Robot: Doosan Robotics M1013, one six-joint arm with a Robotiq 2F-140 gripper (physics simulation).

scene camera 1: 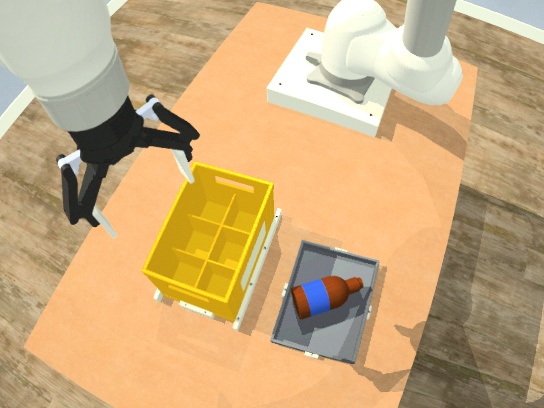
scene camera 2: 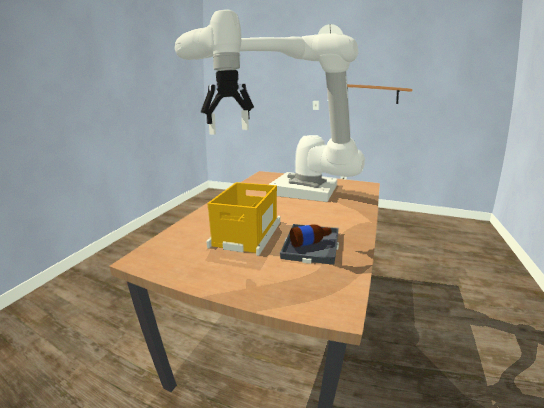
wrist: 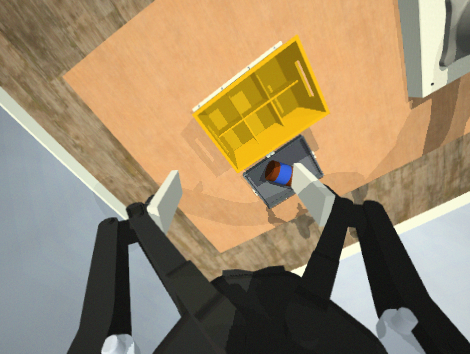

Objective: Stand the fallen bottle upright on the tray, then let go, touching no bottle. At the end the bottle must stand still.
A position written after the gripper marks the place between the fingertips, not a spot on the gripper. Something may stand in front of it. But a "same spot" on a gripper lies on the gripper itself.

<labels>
gripper: scene camera 1 149, 202; scene camera 2; wrist
same spot on gripper: (wrist: 405, 310) = (scene camera 2: 238, 88)
</labels>
